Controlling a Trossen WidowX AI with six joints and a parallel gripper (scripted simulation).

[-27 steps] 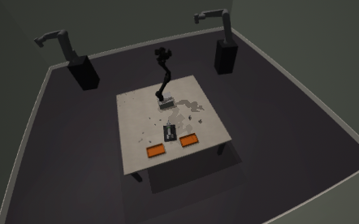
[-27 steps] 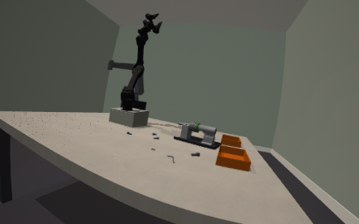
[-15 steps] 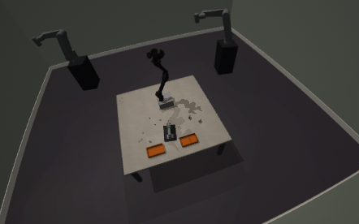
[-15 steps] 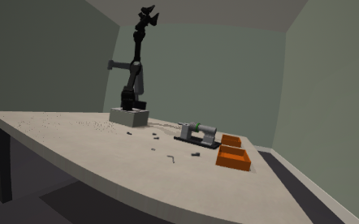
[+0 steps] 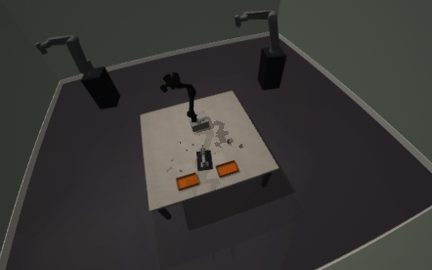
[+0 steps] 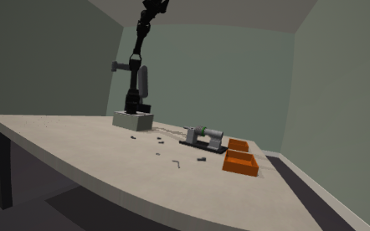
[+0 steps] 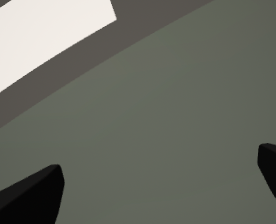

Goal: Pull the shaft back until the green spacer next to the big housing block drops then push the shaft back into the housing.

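My gripper tip is now 240 mm short of the grey shaft, 190 mm to the right of it and 720 mm above it. Also, from my gripper tip: green spacer (270 mm ahead, 190 mm to the left, 720 mm below).
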